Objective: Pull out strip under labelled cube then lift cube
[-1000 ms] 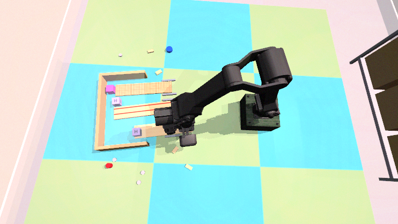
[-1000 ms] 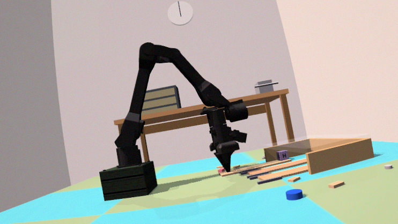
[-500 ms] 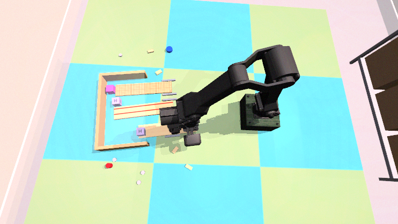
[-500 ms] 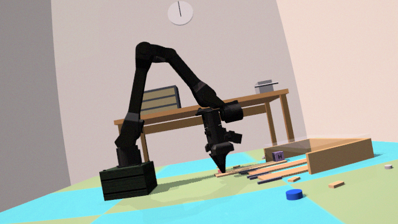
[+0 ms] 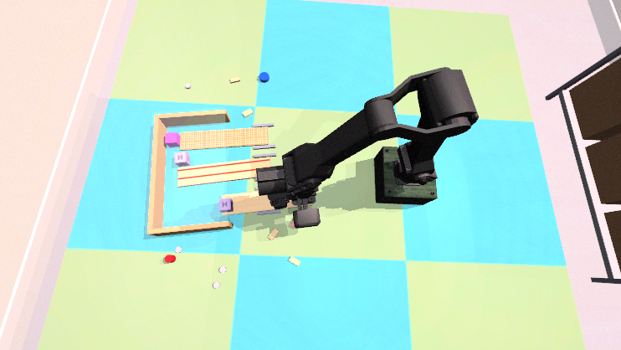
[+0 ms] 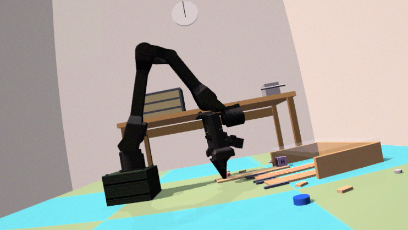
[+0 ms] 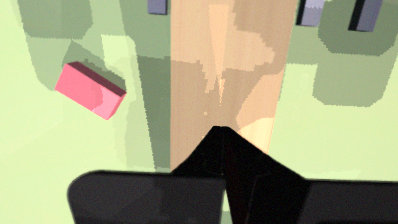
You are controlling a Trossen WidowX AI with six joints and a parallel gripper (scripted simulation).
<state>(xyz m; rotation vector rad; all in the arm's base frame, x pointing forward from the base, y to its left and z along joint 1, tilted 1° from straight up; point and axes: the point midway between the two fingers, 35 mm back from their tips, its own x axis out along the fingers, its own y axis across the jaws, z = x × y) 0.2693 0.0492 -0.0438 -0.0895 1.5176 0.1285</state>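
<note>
Right now my gripper tip is 1 cm short of the pink block and 7 cm to the right of it. Also, from my gripper tip: tan block: 7 cm ahead, 10 cm to the left; blue disc: 12 cm ahead, 38 cm to the right; red disc: 32 cm ahead, 17 cm to the left, 1 cm above.
</note>
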